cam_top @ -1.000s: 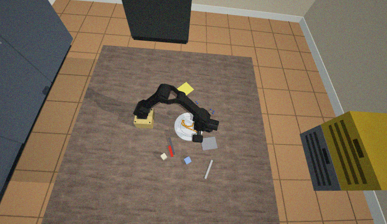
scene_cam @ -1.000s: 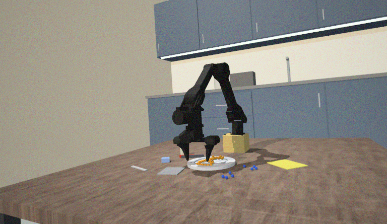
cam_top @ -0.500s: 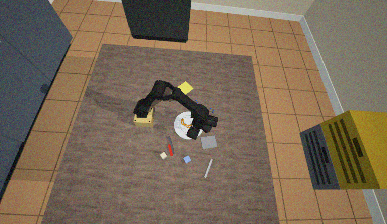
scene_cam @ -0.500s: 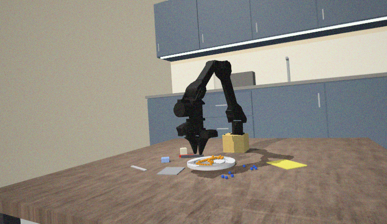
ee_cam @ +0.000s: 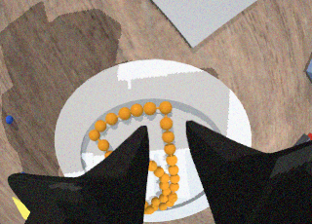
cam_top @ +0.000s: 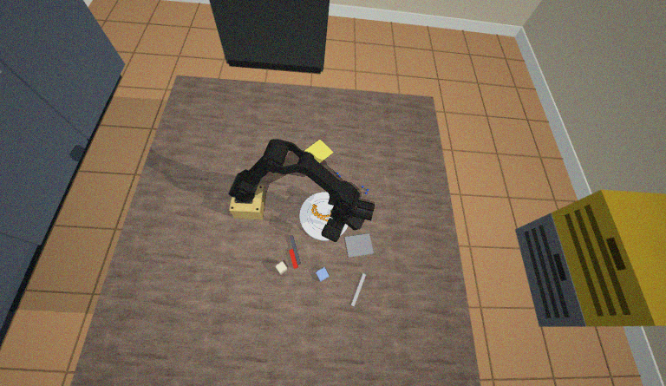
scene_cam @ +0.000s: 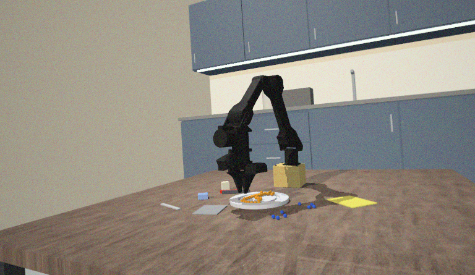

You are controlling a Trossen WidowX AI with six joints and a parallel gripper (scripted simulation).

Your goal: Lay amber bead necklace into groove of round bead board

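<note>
The grey square tile is 9 cm ahead of my gripper tip, 8 cm to the right of it and 4 cm below it. Also, from my gripper tip: red stick 16 cm behind, 12 cm to the right, 3 cm below; then white stick 8 cm ahead, 24 cm to the right, 4 cm below; then light blue cube 5 cm behind, 19 cm to the right, 3 cm below.
</note>
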